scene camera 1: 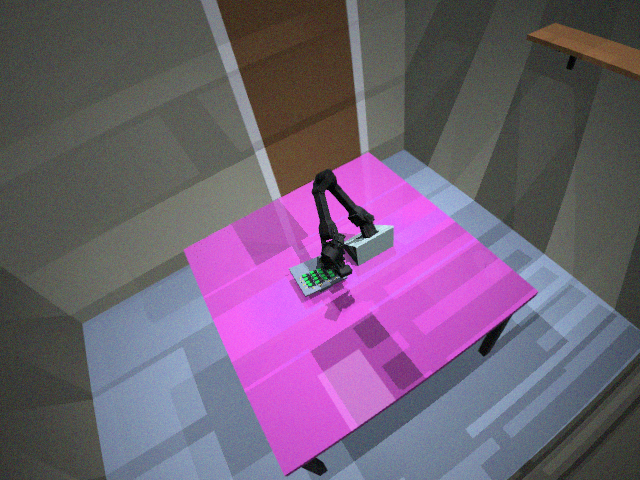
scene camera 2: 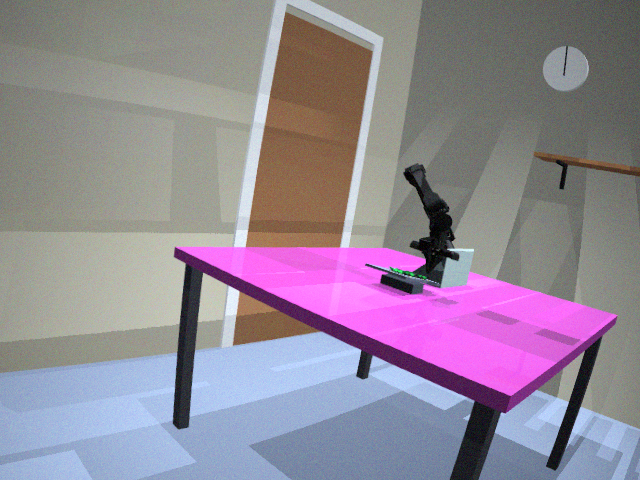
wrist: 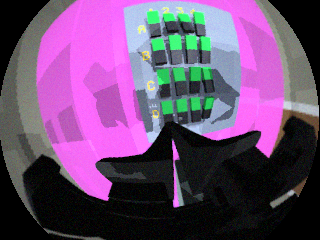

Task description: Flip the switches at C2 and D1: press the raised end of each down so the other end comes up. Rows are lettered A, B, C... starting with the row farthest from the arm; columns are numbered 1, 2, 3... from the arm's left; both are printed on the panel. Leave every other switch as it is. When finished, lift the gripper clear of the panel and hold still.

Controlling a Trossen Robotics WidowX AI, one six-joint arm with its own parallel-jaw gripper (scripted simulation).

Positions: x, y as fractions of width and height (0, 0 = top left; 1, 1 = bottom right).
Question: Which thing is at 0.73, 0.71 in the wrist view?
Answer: My gripper.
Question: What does my gripper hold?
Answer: Nothing.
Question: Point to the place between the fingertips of my gripper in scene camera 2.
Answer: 0.67, 0.57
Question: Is my gripper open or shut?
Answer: Shut.
